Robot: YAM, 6 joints.
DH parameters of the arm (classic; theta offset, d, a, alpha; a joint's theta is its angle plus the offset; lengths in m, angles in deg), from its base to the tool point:
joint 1: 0 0.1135 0.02 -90
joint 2: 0 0 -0.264 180
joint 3: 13.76 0 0.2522 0
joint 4: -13.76 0 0.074 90
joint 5: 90 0 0 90
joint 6: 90 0.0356 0 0
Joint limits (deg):
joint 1: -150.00..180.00
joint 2: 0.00..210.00
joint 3: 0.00..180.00
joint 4: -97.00..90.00
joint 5: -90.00..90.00
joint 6: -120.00..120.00
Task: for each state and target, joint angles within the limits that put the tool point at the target. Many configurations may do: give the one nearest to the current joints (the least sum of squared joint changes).
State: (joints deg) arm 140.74 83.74 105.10 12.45 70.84 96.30
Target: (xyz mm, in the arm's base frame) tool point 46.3 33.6 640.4
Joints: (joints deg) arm 178.19 52.24 111.56 14.04 79.86 96.30
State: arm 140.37 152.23 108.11 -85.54 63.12 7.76
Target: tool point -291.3 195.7 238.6
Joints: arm 151.19 117.22 96.98 -97.00 60.89 7.76
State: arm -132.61 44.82 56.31 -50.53 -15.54 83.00
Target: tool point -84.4 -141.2 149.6
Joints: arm -124.26 68.28 30.79 -46.66 -15.88 83.00
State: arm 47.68 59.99 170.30 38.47 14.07 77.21
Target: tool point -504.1 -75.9 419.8
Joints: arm 7.82 40.08 176.78 36.99 10.65 77.21
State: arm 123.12 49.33 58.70 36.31 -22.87 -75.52
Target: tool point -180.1 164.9 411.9
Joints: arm 134.12 61.91 52.90 33.78 -24.01 -75.52
